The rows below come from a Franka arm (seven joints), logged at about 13 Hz.
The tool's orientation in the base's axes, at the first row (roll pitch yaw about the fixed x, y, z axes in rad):
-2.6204 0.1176 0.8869
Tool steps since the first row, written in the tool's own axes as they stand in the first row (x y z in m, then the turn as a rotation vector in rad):
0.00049 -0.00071 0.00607 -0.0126 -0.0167 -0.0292
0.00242 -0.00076 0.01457 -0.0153 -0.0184 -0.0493
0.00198 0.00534 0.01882 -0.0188 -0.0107 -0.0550
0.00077 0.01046 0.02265 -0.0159 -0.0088 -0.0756
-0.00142 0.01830 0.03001 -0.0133 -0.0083 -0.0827
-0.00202 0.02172 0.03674 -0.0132 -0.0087 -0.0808
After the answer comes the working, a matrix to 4 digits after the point.
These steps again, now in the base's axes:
-0.00288 0.00223 -0.00493 -0.0054 -0.0067 0.0349
-0.00552 0.00575 -0.01246 0.0009 -0.0125 0.0534
-0.00384 0.00279 -0.01908 0.0062 -0.0211 0.0549
-0.00307 -0.00027 -0.02477 0.0185 -0.0248 0.0713
-0.00278 -0.00487 -0.03473 0.0236 -0.0248 0.0769
-0.00401 -0.00578 -0.04214 0.0226 -0.0240 0.0754

The tool's axes in the first row as the columns of a matrix, in the base's axes (rounded; the answer above uses it unrounded):
0.6275 0.6353 -0.4502
0.7698 -0.5932 0.2357
-0.1173 -0.4945 -0.8612

